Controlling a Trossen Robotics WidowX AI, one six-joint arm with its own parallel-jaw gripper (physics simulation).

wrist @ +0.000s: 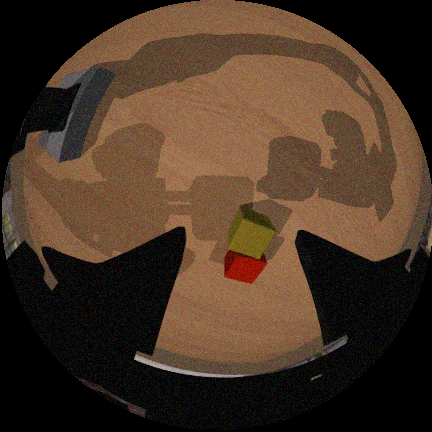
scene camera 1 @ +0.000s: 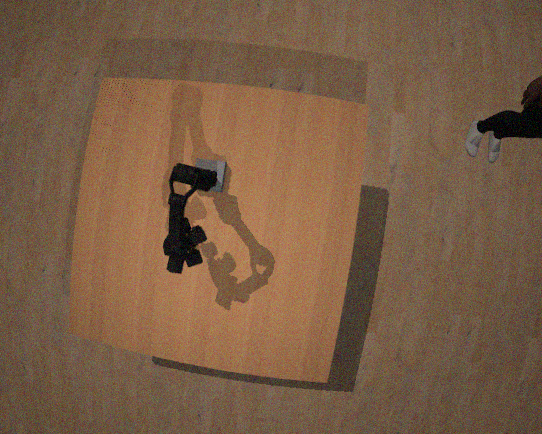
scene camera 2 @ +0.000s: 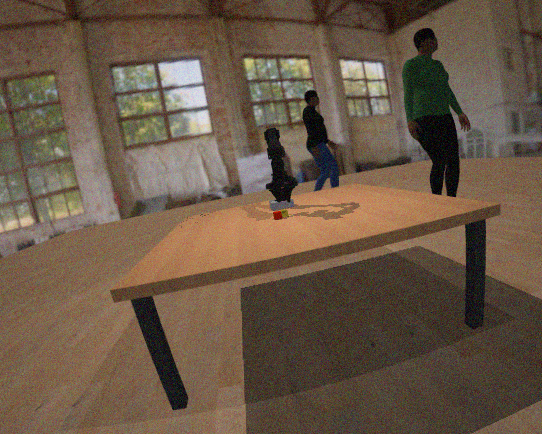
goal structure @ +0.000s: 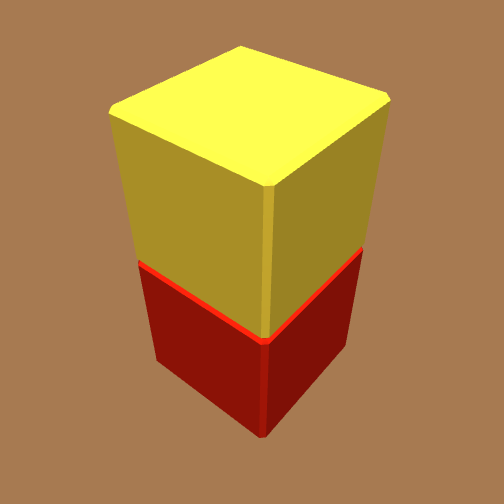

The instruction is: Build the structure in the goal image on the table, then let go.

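Where they show: gripper, fingertip midpoint: (wrist: pixel 243 235) (scene camera 2: pixel 284 202); arm's base, link origin: (wrist: pixel 61 108) (scene camera 1: pixel 208 179) (scene camera 2: pixel 281 200).
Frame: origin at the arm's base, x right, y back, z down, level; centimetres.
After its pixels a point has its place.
Observation:
A red cube (scene camera 2: pixel 277 215) {x 13.4, y -29.8, z 2.4 cm} (wrist: pixel 245 267) {x 12.4, y -28.0, z 1.0 cm} and a yellow cube (scene camera 2: pixel 285 214) {x 9.1, y -28.9, z 3.0 cm} (wrist: pixel 252 240) {x 9.3, y -27.3, z 1.0 cm} sit side by side on the table, close together or touching. In the wrist view the yellow cube partly covers the red one. My gripper (scene camera 1: pixel 199 246) {x 7.4, y -25.3, z -2.3 cm} (wrist: pixel 243 235) {x 7.4, y -25.3, z -2.3 cm} is open and holds nothing. In the wrist view both cubes show in the gap between its black fingers, with wood visible on either side of them; the height of the fingertips above the cubes is hard to tell. The cubes do not show in scene camera 1, where the arm hides that spot. The fingers are not distinct in scene camera 2.
The wooden table (scene camera 1: pixel 280 320) {x -26.9, y -62.5, z 4.3 cm} (scene camera 2: pixel 210 255) {x 48.7, y -60.7, z 4.3 cm} bears the arm's grey base block (scene camera 1: pixel 221 181) {x -5.5, y -1.4, z 0.2 cm} (scene camera 2: pixel 281 205) {x 2.0, y -4.2, z 2.3 cm} (wrist: pixel 91 117) {x 1.6, y -4.3, z 4.1 cm}, which shows at the upper left in the wrist view. Shadows of the arm fall across the table around the cubes. Two people stand beyond the table in scene camera 2.

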